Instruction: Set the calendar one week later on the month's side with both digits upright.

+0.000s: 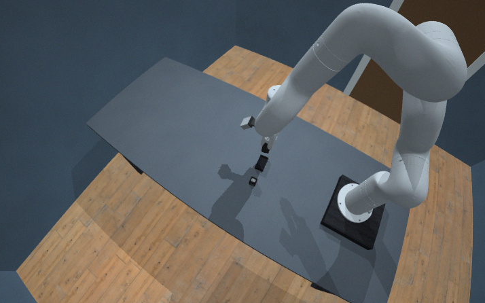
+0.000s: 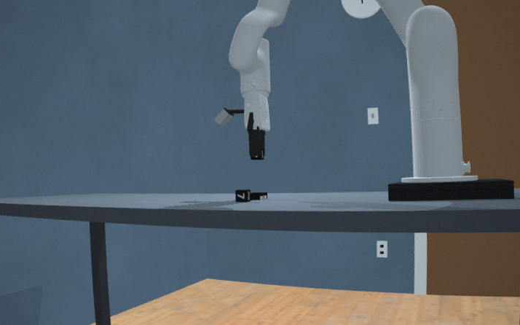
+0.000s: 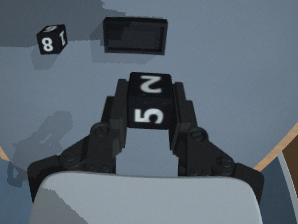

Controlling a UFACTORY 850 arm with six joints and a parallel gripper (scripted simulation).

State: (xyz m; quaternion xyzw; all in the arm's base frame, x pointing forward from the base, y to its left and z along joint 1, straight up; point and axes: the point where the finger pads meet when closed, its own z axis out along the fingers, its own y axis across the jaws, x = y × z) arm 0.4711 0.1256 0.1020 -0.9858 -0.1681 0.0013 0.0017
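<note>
My hand is 13 cm above the black tray, 2 cm to the right of it and 1 cm past it. From my hand the other things lie so: calendar cube: 12 cm to the left, 12 cm below, 4 cm behind.
</note>
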